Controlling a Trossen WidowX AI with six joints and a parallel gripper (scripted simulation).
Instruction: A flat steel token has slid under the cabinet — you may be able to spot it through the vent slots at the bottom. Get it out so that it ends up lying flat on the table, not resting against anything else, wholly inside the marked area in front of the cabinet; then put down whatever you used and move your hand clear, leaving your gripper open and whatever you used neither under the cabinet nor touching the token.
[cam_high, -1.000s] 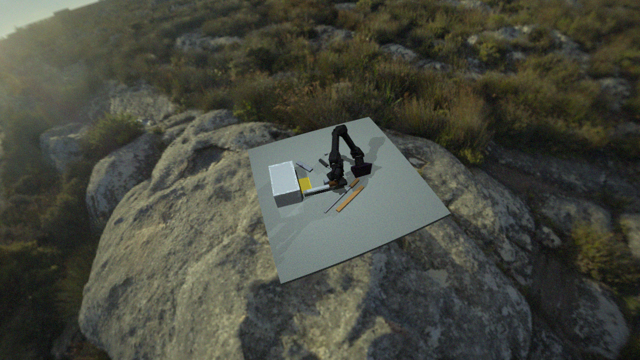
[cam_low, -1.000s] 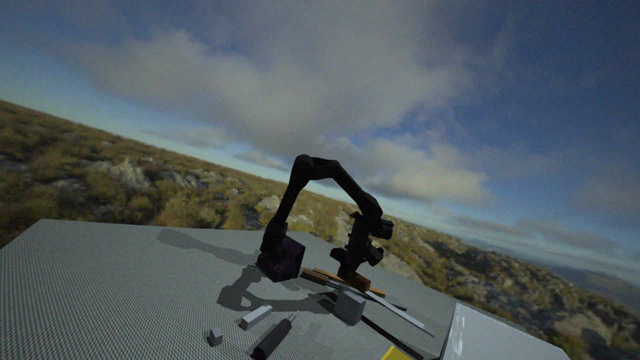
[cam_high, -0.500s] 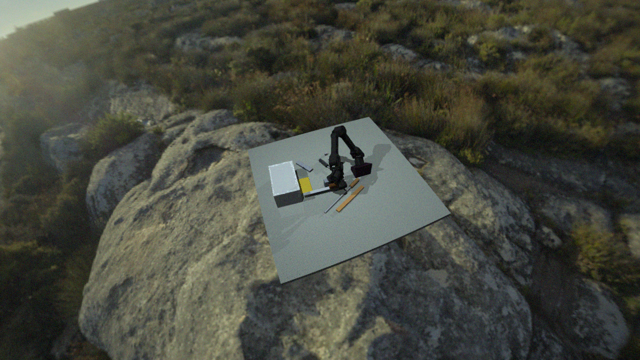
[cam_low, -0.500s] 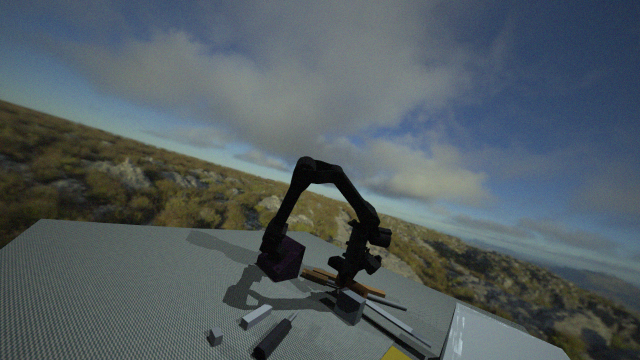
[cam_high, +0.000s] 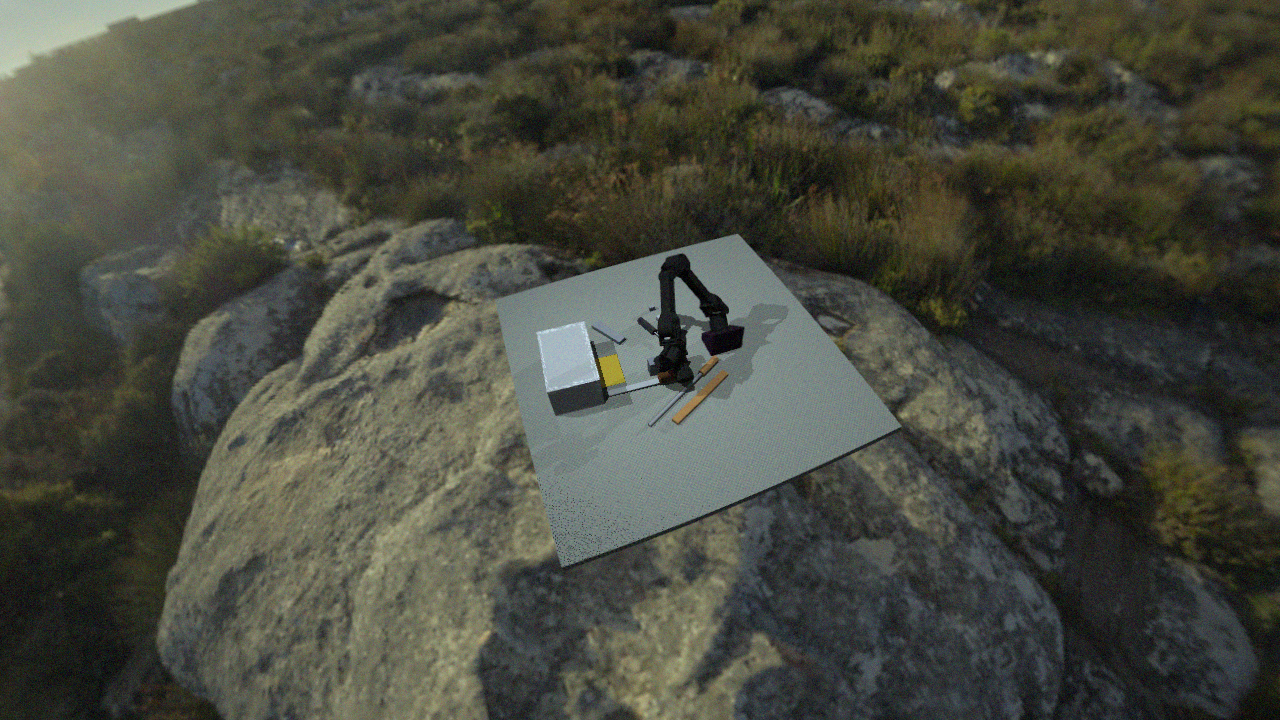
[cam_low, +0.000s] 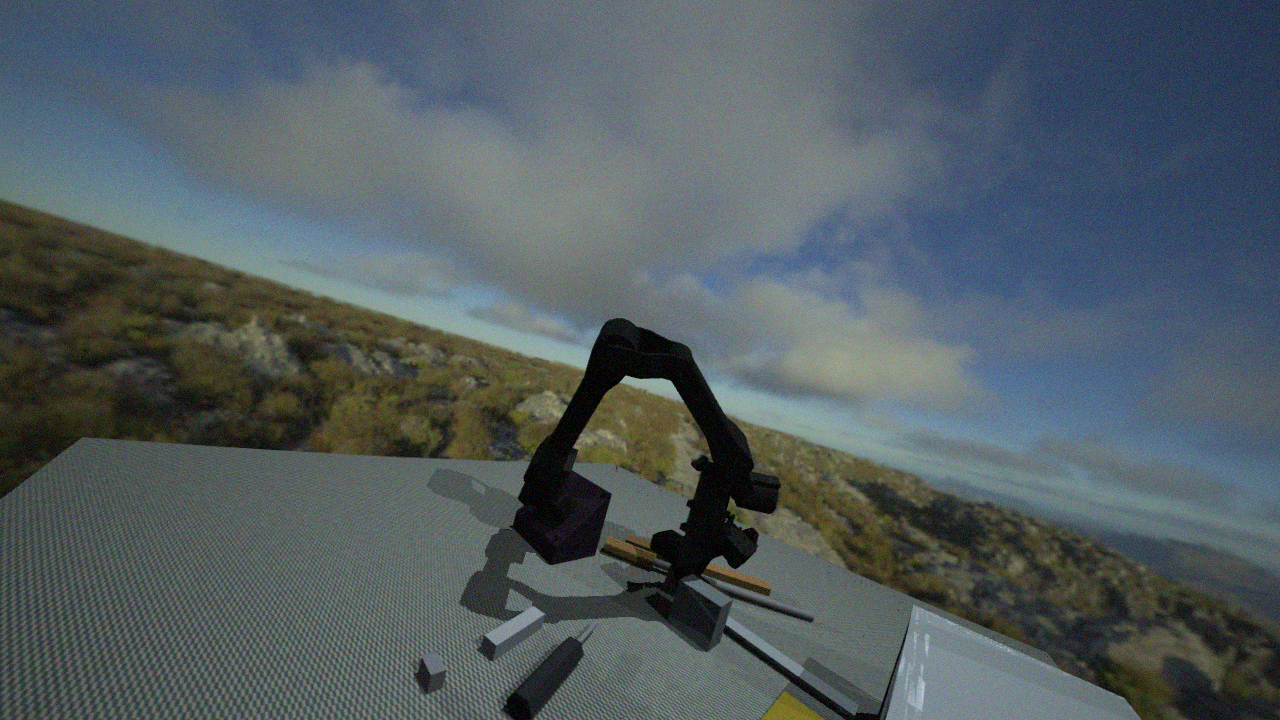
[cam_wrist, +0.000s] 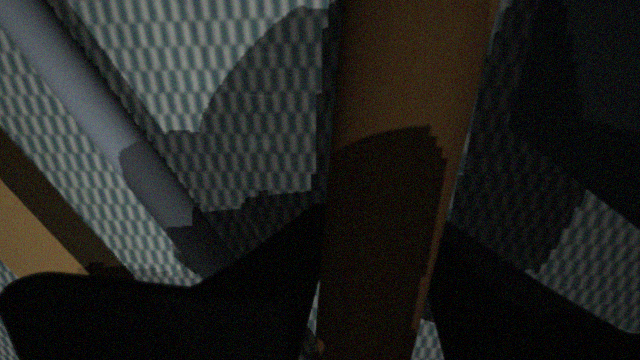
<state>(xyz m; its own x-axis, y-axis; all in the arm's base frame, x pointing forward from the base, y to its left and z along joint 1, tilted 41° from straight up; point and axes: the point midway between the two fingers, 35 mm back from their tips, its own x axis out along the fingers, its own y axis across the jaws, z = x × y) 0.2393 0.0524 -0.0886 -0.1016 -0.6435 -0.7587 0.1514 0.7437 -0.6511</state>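
My gripper tip is 6 cm short of the grey block, 7 cm to the left of it and 2 cm below it. Also, from my gripper tip: grey bar 7 cm behind, 29 cm to the right, 1 cm below; then small grey cube 7 cm behind, 39 cm to the right, 1 cm below; then wooden stick 4 cm behind, 12 cm to the left, 1 cm below.
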